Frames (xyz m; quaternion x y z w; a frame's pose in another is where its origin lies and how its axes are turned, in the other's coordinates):
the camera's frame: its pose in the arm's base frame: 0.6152 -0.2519 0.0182 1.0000 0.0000 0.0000 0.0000
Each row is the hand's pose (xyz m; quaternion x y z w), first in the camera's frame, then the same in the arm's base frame.
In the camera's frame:
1: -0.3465 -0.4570 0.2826 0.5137 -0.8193 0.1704 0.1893
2: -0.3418 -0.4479 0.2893 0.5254 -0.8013 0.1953 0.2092
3: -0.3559 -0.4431 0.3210 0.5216 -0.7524 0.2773 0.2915
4: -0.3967 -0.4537 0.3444 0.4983 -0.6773 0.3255 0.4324
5: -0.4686 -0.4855 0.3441 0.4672 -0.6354 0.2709 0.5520
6: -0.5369 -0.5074 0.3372 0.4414 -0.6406 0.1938 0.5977
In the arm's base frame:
1: 0.2687 0.2051 -0.2644 -0.1893 0.1704 0.8193 0.5137
2: 0.2734 0.1960 -0.2711 -0.2092 0.1953 0.8013 0.5254
3: 0.2593 0.1912 -0.3028 -0.2915 0.2773 0.7524 0.5216
4: 0.2185 0.2018 -0.3262 -0.4324 0.3255 0.6773 0.4983
5: 0.1466 0.2336 -0.3259 -0.5520 0.2709 0.6354 0.4672
6: 0.0783 0.2555 -0.3190 -0.5977 0.1938 0.6406 0.4414

